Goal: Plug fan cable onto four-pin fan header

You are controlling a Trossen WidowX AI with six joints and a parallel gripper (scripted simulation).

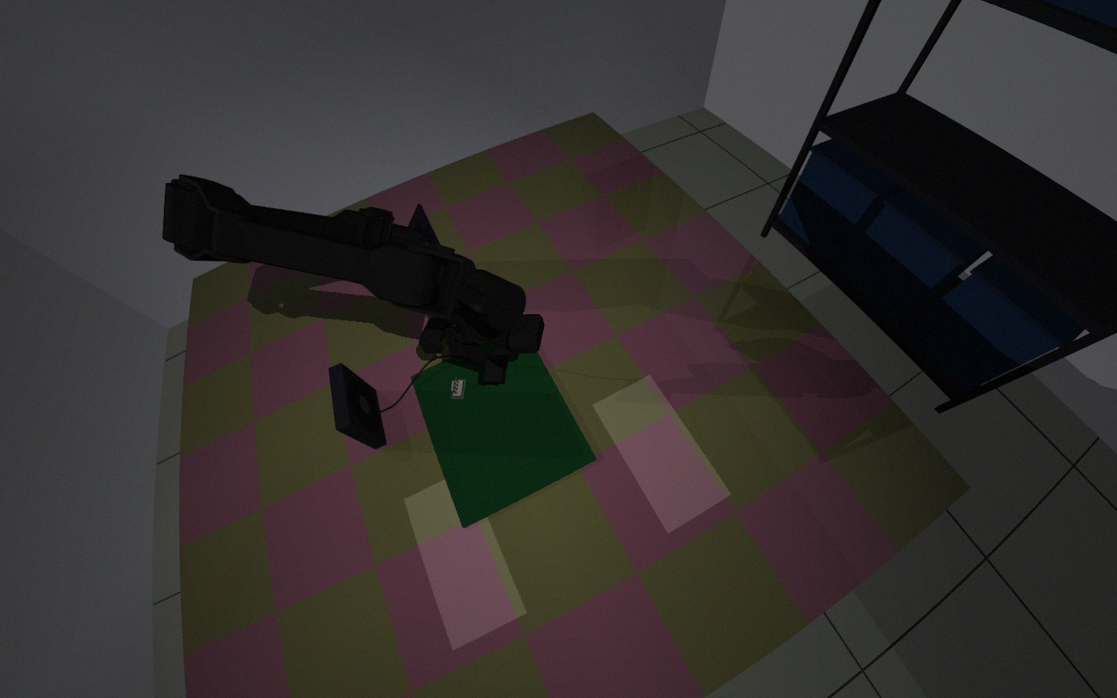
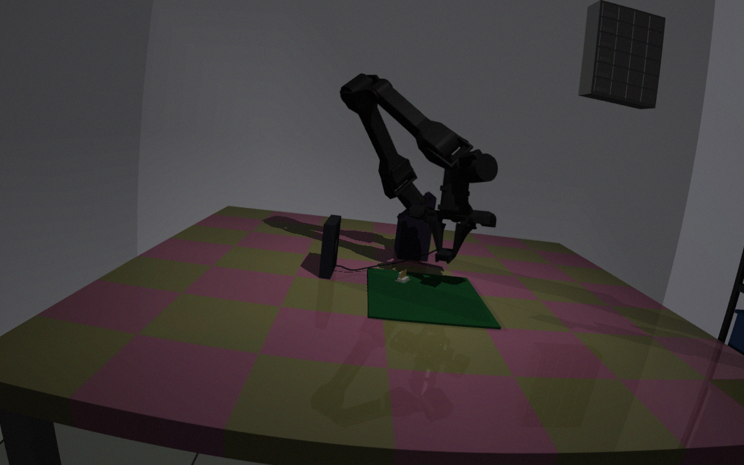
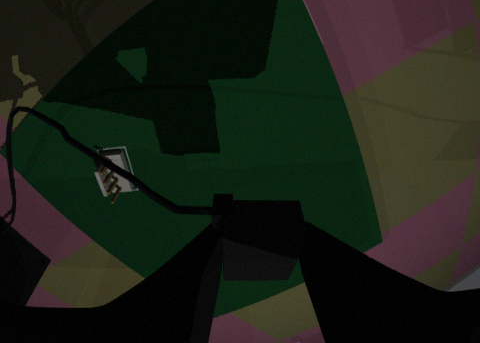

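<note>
My gripper tip is now 2 cm past the black cable and 1 cm to the left of it. Round my gripper tip: green board 4 cm ahead, 4 cm to the right, 9 cm below; then dark fan plug 1 cm ahead; then fan 8 cm behind, 24 cm to the right, 2 cm below.
</note>
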